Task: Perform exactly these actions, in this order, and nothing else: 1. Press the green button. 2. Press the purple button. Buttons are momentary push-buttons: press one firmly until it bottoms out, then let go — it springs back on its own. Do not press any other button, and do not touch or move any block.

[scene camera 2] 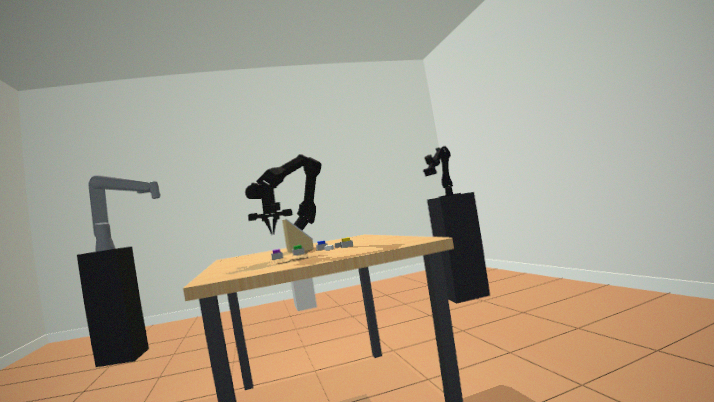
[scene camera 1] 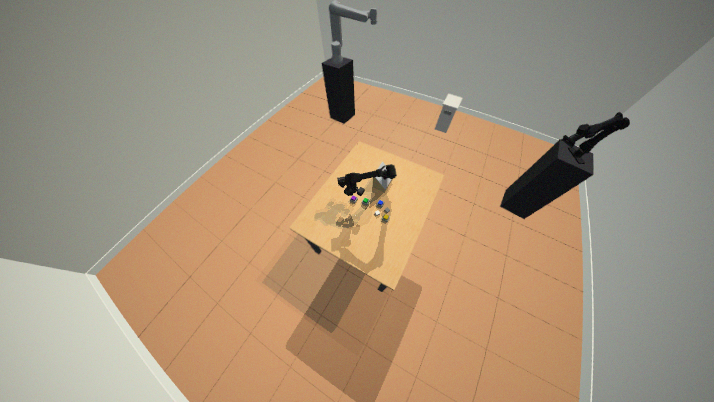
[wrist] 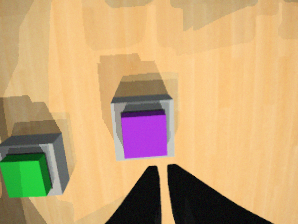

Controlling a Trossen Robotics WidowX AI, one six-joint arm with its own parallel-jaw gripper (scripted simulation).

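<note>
Purple button in sight. My gripper shut, holding nothing.
</note>
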